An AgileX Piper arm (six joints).
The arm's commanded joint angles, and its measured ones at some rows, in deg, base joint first. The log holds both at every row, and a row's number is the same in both.
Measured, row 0:
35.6 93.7 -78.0 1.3 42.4 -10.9
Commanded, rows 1 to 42:
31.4 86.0 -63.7 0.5 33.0 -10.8
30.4 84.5 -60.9 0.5 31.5 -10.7
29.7 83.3 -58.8 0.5 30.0 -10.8
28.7 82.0 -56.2 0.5 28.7 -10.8
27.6 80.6 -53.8 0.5 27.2 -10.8
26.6 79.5 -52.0 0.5 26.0 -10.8
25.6 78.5 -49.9 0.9 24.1 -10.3
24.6 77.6 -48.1 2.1 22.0 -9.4
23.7 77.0 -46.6 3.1 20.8 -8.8
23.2 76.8 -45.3 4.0 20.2 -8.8
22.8 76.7 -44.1 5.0 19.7 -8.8
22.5 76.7 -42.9 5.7 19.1 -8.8
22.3 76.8 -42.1 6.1 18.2 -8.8
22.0 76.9 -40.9 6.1 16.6 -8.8
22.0 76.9 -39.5 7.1 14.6 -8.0
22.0 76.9 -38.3 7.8 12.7 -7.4
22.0 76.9 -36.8 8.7 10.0 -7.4
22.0 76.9 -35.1 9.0 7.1 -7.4
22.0 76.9 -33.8 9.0 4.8 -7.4
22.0 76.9 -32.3 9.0 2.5 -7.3
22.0 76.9 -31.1 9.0 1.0 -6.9
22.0 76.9 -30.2 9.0 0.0 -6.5
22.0 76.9 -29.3 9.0 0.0 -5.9
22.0 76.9 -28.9 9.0 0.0 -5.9
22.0 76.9 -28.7 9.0 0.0 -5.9
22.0 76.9 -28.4 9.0 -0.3 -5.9
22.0 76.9 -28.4 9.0 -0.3 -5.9
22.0 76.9 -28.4 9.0 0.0 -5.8
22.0 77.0 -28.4 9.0 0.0 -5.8
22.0 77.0 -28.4 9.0 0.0 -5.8
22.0 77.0 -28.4 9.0 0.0 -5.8
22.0 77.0 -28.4 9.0 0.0 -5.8
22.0 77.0 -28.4 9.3 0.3 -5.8
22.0 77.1 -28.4 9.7 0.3 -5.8
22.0 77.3 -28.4 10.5 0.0 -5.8
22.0 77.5 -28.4 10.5 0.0 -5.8
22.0 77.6 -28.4 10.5 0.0 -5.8
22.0 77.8 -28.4 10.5 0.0 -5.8
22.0 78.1 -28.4 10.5 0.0 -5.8
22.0 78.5 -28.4 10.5 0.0 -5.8
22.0 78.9 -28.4 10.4 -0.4 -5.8
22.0 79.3 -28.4 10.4 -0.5 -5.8
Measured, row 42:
22.4 78.1 -28.6 10.3 0.7 -5.8
